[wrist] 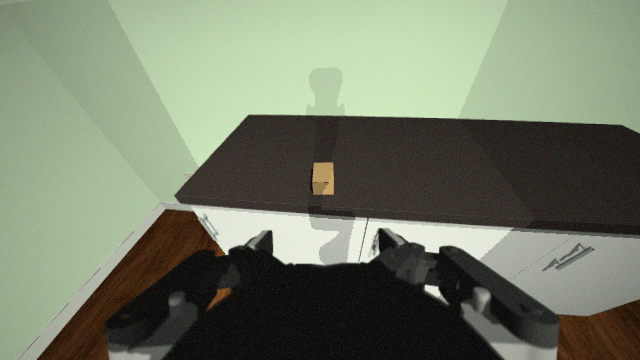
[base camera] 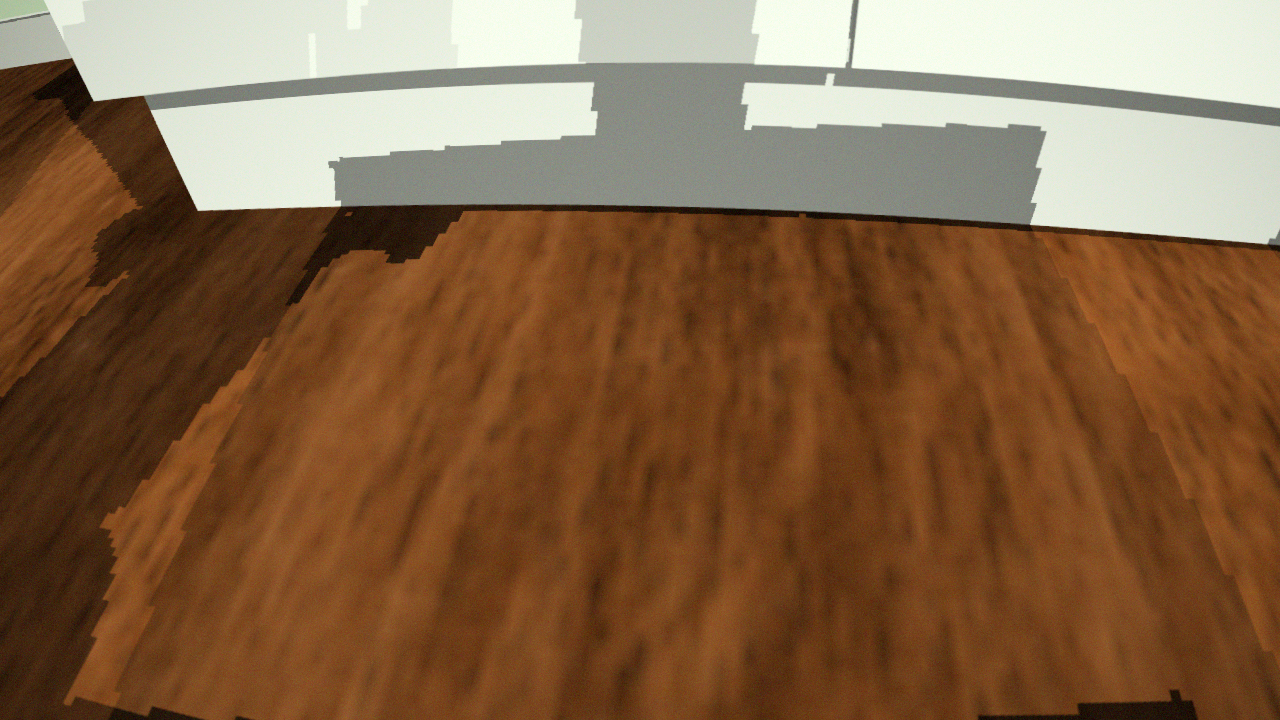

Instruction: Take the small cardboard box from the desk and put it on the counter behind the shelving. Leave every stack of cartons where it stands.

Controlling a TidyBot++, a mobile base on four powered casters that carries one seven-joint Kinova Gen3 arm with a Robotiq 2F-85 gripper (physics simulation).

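Places are measured from the arm's base along level axes (x ahead, y left, z up), in centimetres.
Pixels of known places: gripper, fingertip midpoint: (wrist: 325,241).
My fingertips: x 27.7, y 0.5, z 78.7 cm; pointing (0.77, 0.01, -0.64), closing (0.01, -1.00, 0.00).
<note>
Behind a point stands the place of what it marks.
The small cardboard box (wrist: 323,172) @[x 63.4, y 0.9, z 56.3 cm] is tan and sits upright on the dark top of the counter (wrist: 425,165) @[x 72.0, y -33.9, z 51.3 cm], near its front edge and left of its middle. My gripper (wrist: 325,241) @[x 27.7, y 0.5, z 78.7 cm] is open and empty in the wrist view. It is back from the counter, apart from the box, with its fingertips seen against the white cabinet front below the top. In the base camera the white lower front of the counter (base camera: 250,152) @[x 66.8, y 37.5, z -33.5 cm] spans the top. The desk, the shelving and the carton stacks do not show in either view.
A pale green wall (wrist: 410,65) @[x 112.3, y -36.7, z 73.6 cm] stands behind the counter, and a white baseboard (wrist: 90,287) @[x 61.2, y 156.4, z -35.4 cm] runs along the wall on the left. Door handles (wrist: 575,256) stick out from the cabinet front. The brown wood floor (base camera: 671,447) @[x 37.2, y 0.2, z -39.7 cm] (wrist: 135,260) @[x 82.1, y 142.3, z -39.6 cm] lies before and left of the counter.
</note>
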